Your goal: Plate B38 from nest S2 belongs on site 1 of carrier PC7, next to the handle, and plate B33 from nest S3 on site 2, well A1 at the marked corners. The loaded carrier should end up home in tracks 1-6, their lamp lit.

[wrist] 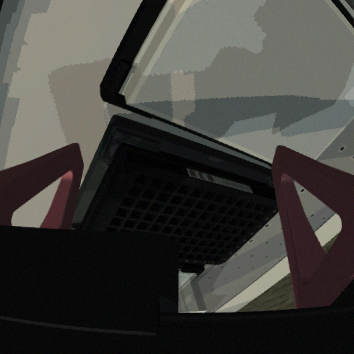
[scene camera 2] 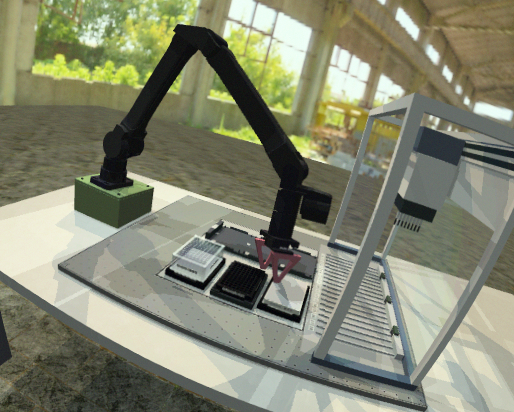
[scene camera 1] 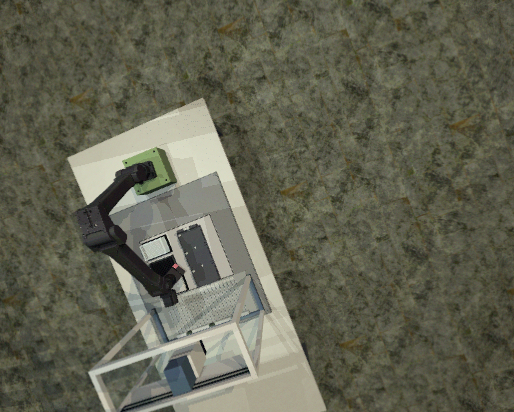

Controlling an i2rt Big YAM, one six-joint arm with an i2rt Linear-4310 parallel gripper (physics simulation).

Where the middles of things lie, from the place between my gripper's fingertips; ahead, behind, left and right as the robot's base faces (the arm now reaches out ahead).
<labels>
I see the long black carrier (scene camera 2: 236, 241) 160 mm to the left of my hand, 60 mm behind it and 10 mm below it. The rest, counted from my hand: clear plate (scene camera 2: 196, 259) (170 mm behind, 50 mm to the right).
</labels>
